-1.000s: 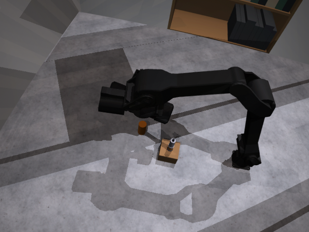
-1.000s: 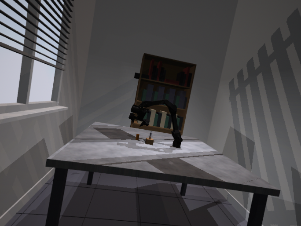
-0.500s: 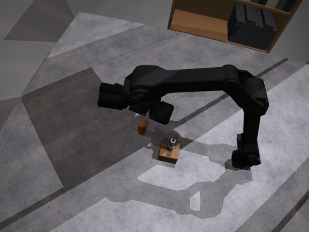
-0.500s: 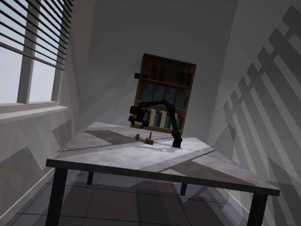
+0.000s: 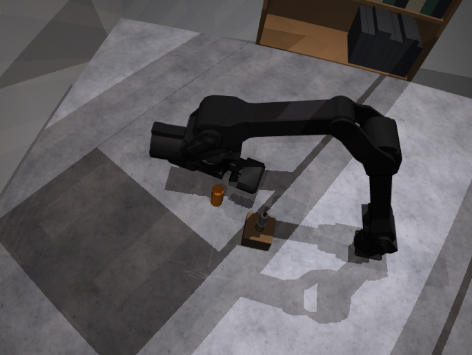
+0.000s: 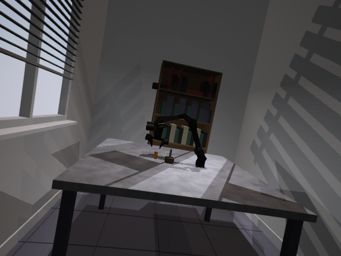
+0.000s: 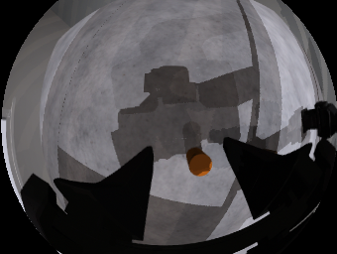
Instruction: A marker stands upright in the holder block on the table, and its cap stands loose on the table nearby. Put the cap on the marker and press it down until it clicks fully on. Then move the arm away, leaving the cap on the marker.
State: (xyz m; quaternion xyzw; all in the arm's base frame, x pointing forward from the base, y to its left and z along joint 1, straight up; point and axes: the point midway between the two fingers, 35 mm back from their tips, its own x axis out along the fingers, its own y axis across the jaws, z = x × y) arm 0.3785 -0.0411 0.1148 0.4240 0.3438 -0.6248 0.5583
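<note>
Right now the orange cap is 10 mm behind my gripper tip, 30 mm to the left of it and 60 mm below it. From my gripper tip the other things lie so: brown holder block (120 mm behind, 90 mm to the left, 60 mm below).
</note>
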